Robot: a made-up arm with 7 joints.
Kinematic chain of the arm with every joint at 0, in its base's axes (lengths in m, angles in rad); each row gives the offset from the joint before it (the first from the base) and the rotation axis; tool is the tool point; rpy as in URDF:
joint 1: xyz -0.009 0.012 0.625 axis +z
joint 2: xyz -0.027 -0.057 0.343 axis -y
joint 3: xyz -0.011 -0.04 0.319 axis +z
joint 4: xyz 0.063 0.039 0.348 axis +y
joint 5: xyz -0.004 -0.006 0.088 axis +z
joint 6: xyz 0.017 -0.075 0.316 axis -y
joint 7: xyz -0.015 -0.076 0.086 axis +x
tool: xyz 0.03 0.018 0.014 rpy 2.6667 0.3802 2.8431
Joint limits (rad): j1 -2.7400..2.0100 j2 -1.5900..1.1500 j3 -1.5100..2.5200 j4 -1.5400..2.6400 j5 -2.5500..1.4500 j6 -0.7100..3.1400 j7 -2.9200..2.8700
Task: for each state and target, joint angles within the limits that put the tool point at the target. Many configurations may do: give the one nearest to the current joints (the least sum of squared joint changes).
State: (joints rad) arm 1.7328 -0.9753 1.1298 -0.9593 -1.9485 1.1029 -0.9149
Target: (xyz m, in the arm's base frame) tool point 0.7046 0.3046 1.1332
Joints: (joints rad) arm 1.1038 -1.4851 1.5684 -1.4058 -1.7620 1.0311 -0.9404
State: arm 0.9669 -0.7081 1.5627 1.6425 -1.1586 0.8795 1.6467
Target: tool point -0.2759 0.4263 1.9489
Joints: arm 1.4838 -0.4555 1.6400 1.0455 -1.2541 0.7157 1.6265
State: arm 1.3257 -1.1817 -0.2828 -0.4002 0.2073 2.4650 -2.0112
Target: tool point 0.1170 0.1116 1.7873
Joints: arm 1.2689 -0.5883 -0.3794 -1.1469 -0.0820 2.4347 -1.9973
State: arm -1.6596 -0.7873 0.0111 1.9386 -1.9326 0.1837 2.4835
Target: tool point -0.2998 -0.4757 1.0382
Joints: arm -1.9608 -0.5236 -0.1271 2.5525 -1.9061 0.1825 2.4916
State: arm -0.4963 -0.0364 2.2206 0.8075 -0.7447 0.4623 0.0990
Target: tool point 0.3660 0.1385 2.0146
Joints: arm -0.3296 -0.4168 2.0402 0.7813 -0.7161 0.4021 0.1354
